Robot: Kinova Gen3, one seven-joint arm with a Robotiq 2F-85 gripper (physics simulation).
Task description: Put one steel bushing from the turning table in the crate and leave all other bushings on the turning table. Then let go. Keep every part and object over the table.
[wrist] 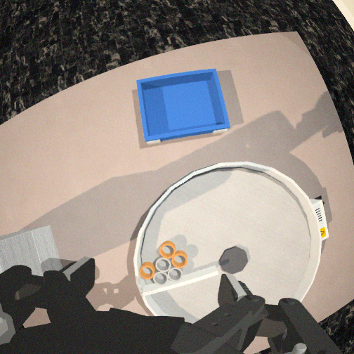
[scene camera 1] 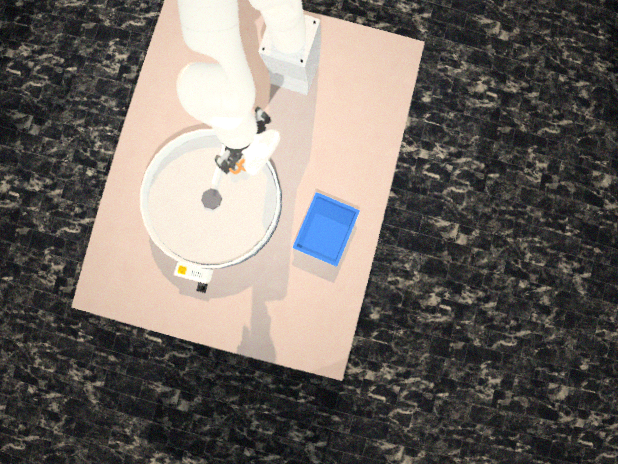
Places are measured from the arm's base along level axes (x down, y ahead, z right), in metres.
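Pixels of known places: arm's base at its link origin: (scene camera 1: 288, 35).
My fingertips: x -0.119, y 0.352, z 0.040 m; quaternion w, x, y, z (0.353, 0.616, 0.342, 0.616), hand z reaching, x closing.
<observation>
For each thing: its middle in the pictures, then the offset to it from my fingertips. "spot": a spot on its surface instead. Level surfaces: height alone.
- turning table at the middle of its body: (scene camera 1: 212, 199) dx +0.335, dy +0.081, dz +0.149 m
- blue crate at the middle of its body: (scene camera 1: 325, 229) dx +0.362, dy +0.126, dz -0.213 m
- dark hub at the middle of its body: (scene camera 1: 211, 199) dx +0.330, dy +0.081, dz +0.149 m
- label plate at a spot on its surface: (scene camera 1: 192, 272) spot: dx +0.328, dy +0.312, dz +0.175 m
- pink table at its surface level: dx +0.387 m
Three grey steel bushings (wrist: 163, 258) (wrist: 160, 284) (wrist: 181, 274) stand close together on the turning table (scene camera 1: 200, 232) (wrist: 270, 200), beside its white bar. Three orange bushings (wrist: 168, 242) (wrist: 186, 259) (wrist: 140, 270) stand around them. In scene camera 1, orange rings (scene camera 1: 237, 171) show partly below the arm, which hides the rest of the group. The blue crate (scene camera 1: 326, 232) (wrist: 190, 106) stands apart from the turning table and looks empty. My gripper (scene camera 1: 246, 139) (wrist: 155, 280) is open and empty, above the turning table's edge near the bushings, with its fingers on either side of the group in the wrist view.
The white bar (wrist: 185, 282) runs from the dark hub (scene camera 1: 211, 199) (wrist: 234, 259) to the raised rim. A label plate (scene camera 1: 192, 272) (wrist: 320, 219) sticks out from the turning table. The grey robot base block (scene camera 1: 290, 75) (wrist: 30, 247) stands on the pink table (scene camera 1: 360, 125) (wrist: 75, 165).
</observation>
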